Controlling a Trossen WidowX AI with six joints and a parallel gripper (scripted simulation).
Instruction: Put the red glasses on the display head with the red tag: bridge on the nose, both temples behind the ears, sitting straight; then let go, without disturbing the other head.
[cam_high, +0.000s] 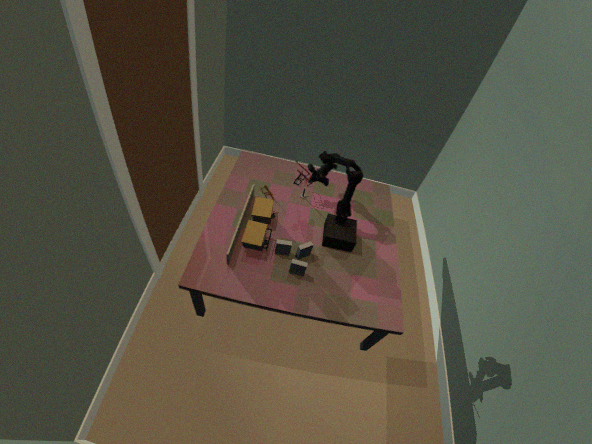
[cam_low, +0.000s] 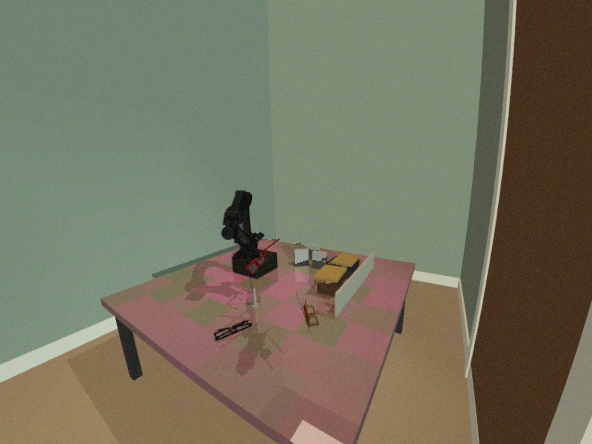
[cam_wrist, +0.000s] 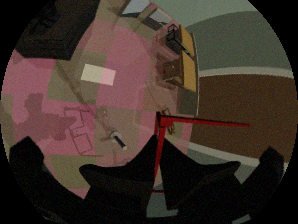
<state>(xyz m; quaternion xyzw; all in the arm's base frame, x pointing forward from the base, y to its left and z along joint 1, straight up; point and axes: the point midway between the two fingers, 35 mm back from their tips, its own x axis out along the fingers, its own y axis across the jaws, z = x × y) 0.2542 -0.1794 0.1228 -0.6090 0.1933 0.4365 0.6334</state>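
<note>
The yellow display head is 210 mm ahead of my gripper tip, 240 mm to the left of it and 140 mm below it. From my gripper tip the other things lie so: grey backboard 340 mm ahead, 370 mm to the left, 140 mm below; then small post 20 mm ahead, 70 mm to the right, 180 mm below.
</note>
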